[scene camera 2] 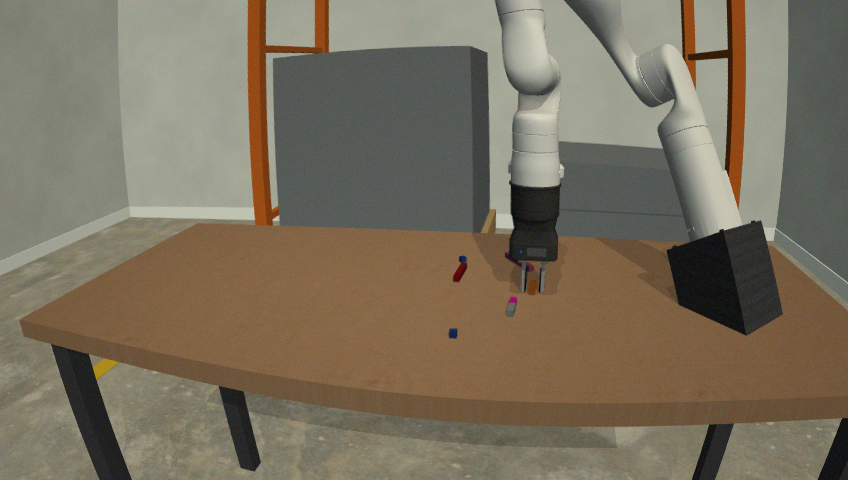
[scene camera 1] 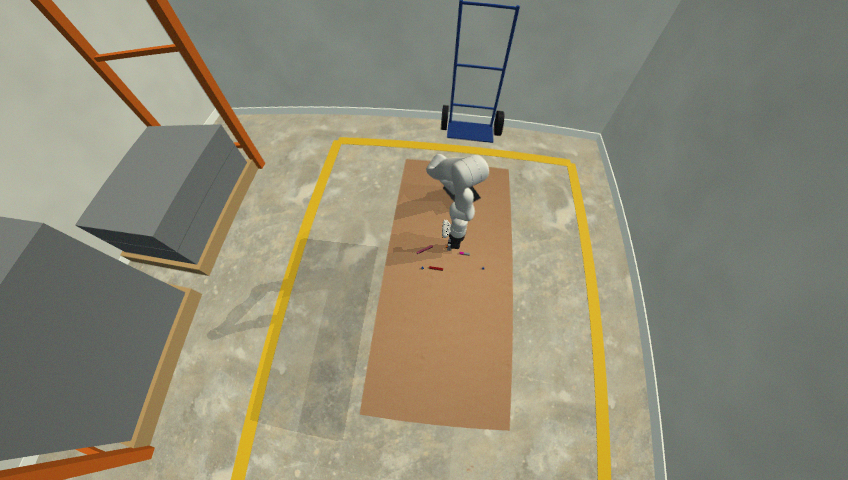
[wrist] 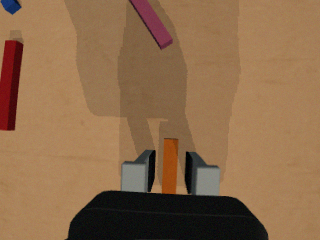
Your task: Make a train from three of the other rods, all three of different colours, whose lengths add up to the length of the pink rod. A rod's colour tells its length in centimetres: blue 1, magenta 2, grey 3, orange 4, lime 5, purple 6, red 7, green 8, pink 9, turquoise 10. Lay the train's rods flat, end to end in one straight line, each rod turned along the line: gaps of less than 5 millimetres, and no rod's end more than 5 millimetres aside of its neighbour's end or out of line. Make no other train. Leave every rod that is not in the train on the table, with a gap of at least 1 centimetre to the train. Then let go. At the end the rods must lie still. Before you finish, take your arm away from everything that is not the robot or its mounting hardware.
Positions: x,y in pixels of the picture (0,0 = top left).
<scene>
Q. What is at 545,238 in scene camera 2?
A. My gripper.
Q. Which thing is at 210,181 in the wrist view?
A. My gripper.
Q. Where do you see an orange rod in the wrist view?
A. At 170,156
</scene>
